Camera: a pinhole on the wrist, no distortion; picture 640 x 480 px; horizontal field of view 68.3 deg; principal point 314.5 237.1 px. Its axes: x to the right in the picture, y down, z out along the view. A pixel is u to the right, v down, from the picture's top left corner.
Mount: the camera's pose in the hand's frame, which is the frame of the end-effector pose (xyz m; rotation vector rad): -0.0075 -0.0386 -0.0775 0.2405 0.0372 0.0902
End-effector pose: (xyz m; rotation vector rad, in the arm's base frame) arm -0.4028 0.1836 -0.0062 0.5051 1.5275 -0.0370
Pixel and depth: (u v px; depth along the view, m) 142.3 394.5 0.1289
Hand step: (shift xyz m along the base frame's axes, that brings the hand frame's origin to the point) 0.0417 -0.0633 0.0381
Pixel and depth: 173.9 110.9 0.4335
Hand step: 0.2051 -0.3754 0.0117
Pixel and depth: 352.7 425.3 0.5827
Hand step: 0.5311 -0.1212 -0.0505
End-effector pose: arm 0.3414 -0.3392 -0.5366 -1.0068 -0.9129 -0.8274
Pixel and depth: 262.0 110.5 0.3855
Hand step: -0.2820 0.1855 0.1255
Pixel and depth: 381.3 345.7 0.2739
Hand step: -0.0675 0.1717 0.0997
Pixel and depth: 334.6 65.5 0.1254
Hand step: -0.1045 -0.0054 0.0521
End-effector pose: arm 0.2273 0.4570 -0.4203 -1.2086 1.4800 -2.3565
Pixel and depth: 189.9 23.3 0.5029
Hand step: 0.4247 -0.0080 0.3322
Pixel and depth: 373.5 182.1 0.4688
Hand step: 0.2500 -0.1931 0.2768
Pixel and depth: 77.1 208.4 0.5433
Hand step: 0.5389 -0.0852 0.1313
